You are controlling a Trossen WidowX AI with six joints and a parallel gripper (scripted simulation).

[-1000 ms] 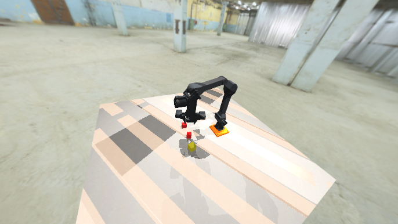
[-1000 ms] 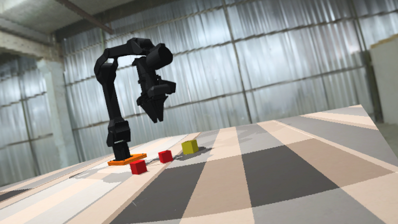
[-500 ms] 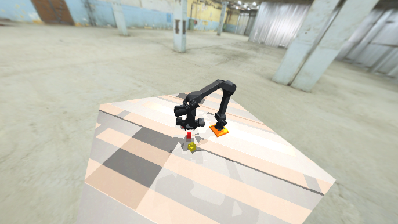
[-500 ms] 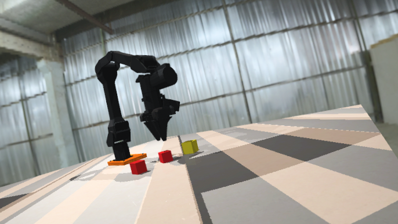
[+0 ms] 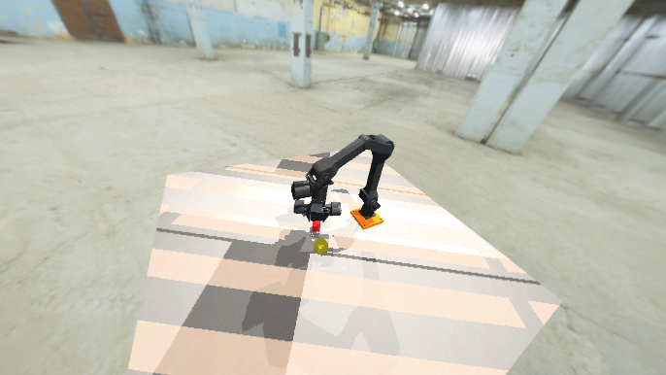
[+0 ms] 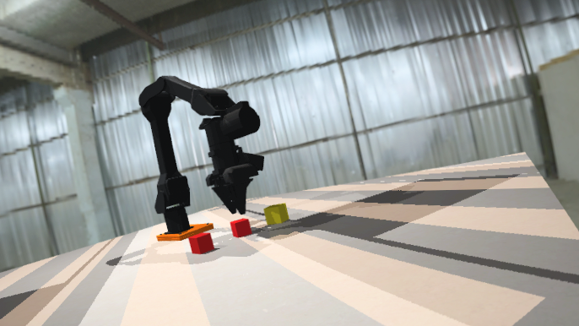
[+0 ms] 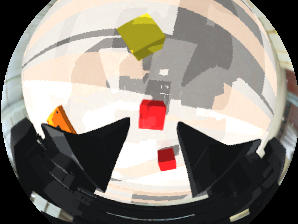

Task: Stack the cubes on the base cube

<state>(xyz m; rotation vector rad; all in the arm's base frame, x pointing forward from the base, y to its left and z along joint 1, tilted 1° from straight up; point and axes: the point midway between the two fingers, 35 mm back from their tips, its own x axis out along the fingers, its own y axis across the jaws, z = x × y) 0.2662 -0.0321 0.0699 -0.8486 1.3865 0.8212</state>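
Right now the yellow base cube is 100 mm to the left of my gripper tip, 30 mm below it and 30 mm ahead of it.
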